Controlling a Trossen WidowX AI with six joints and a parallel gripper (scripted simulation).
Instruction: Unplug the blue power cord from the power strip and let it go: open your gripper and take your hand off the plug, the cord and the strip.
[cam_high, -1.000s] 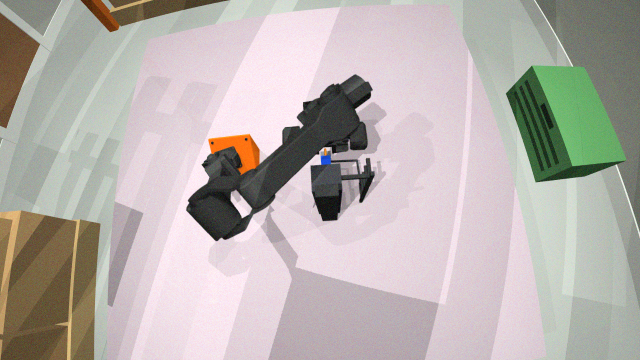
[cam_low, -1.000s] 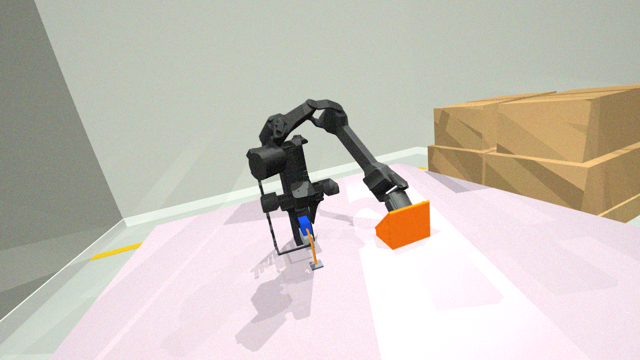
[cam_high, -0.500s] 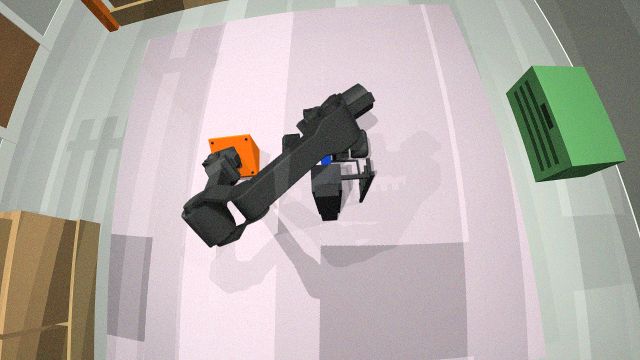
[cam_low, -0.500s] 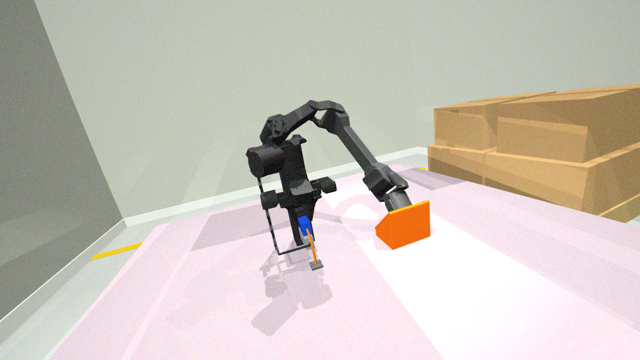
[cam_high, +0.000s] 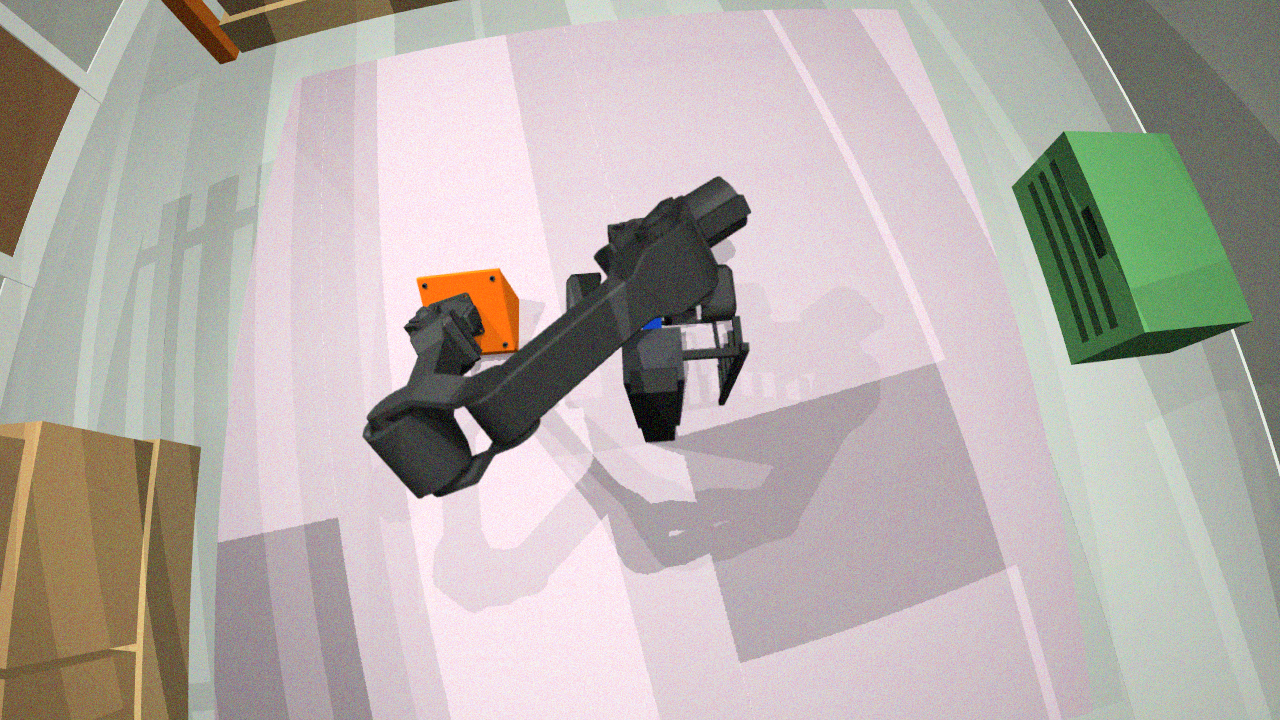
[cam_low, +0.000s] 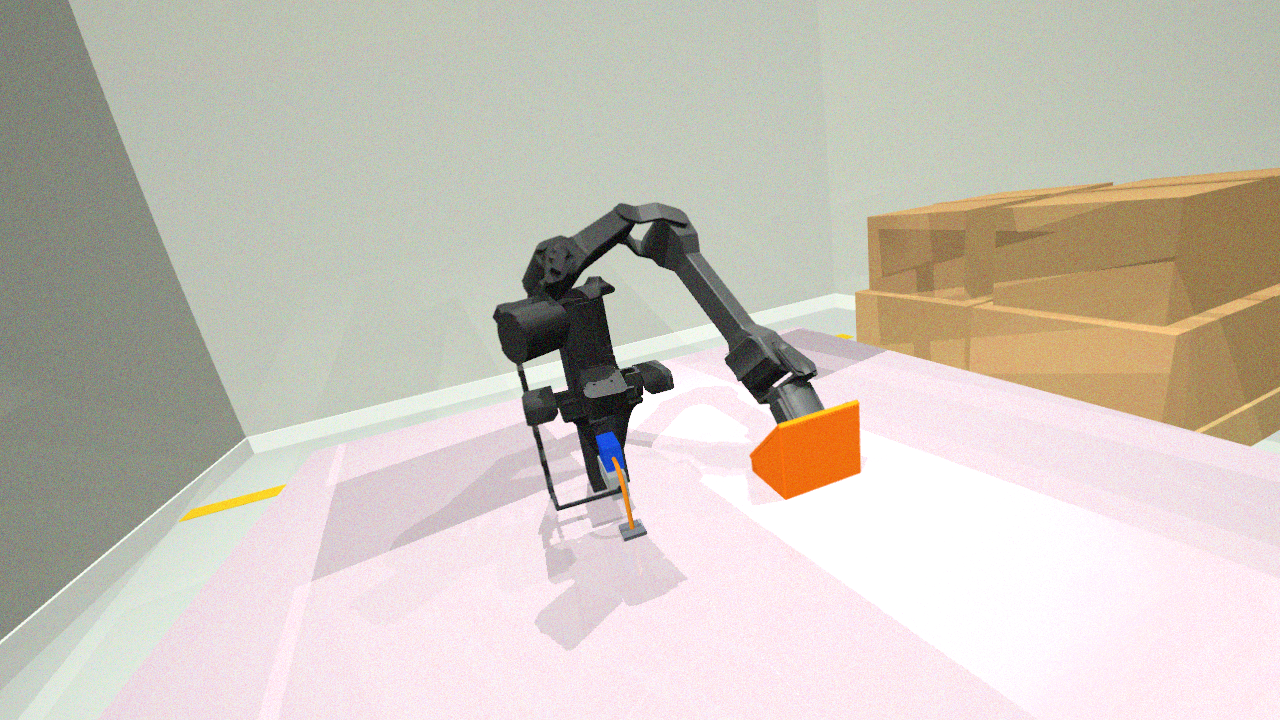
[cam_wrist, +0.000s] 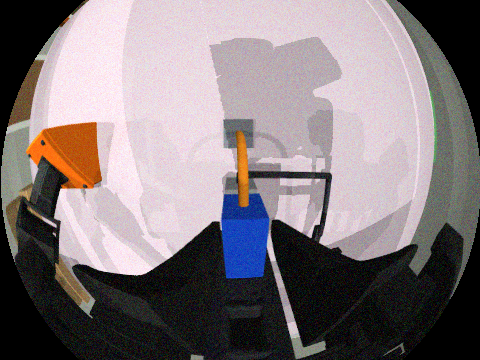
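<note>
The blue plug is 3 cm to the right of my gripper tip.
</note>
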